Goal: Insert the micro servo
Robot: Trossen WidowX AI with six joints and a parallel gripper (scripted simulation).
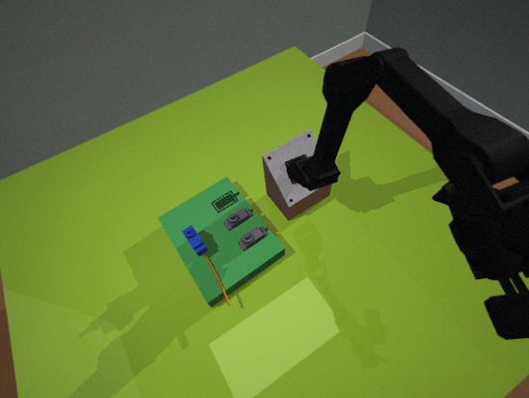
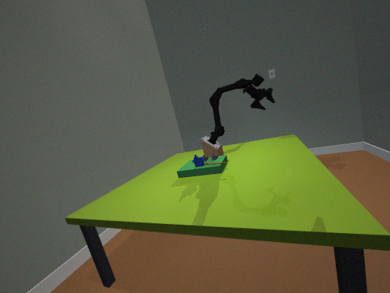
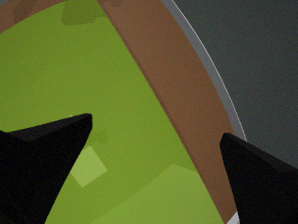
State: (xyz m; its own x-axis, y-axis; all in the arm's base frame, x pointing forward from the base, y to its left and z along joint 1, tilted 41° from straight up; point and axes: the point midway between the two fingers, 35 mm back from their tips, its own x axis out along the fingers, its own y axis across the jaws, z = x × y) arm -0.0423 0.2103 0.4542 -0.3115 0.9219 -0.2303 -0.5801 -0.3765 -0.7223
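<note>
My gripper tip is now 450 mm to the left of the green deck, 380 mm short of it and 290 mm above it.
</note>
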